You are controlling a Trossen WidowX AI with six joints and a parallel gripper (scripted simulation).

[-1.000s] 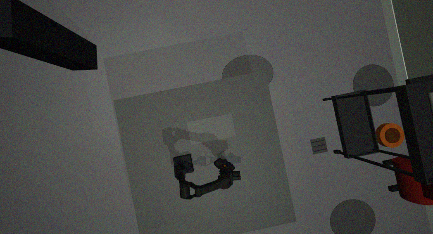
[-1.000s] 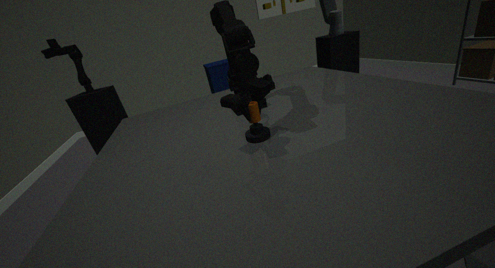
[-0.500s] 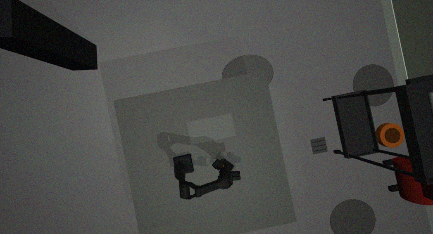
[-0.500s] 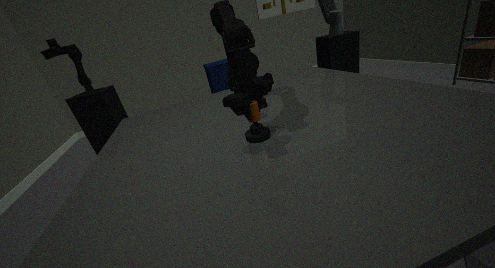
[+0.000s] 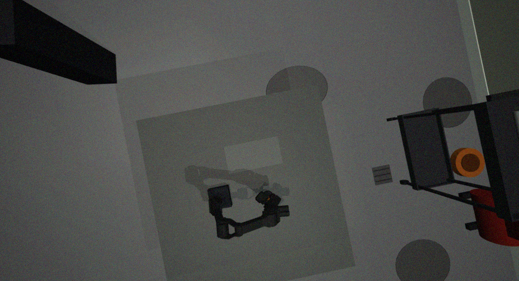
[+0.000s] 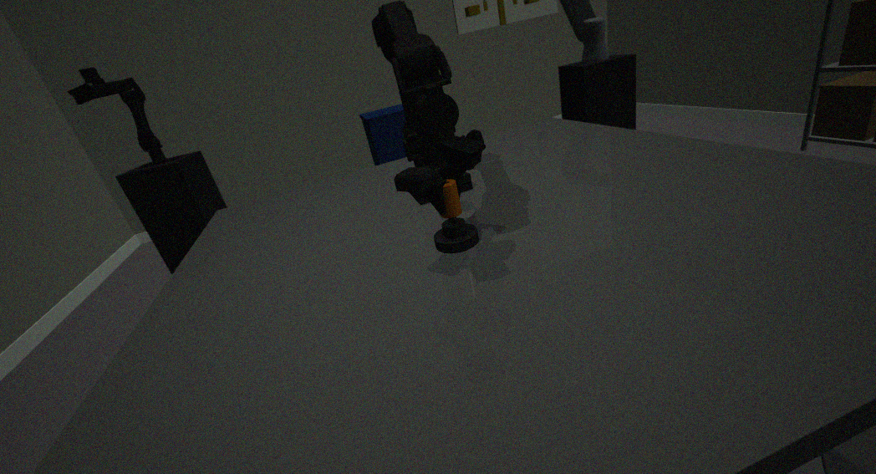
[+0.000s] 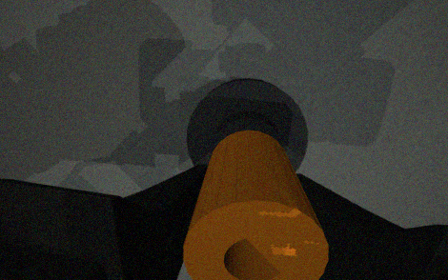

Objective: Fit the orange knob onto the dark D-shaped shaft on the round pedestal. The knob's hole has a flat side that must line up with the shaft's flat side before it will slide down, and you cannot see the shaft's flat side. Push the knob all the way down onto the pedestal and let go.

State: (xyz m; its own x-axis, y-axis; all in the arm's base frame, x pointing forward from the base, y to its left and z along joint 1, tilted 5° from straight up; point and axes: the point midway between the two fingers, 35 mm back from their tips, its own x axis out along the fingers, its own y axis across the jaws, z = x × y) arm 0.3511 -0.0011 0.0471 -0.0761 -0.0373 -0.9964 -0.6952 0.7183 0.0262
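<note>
My gripper tip is 2 cm below the orange knob. The rest, counted from my gripper tip: dark round pedestal (4 cm below).
</note>
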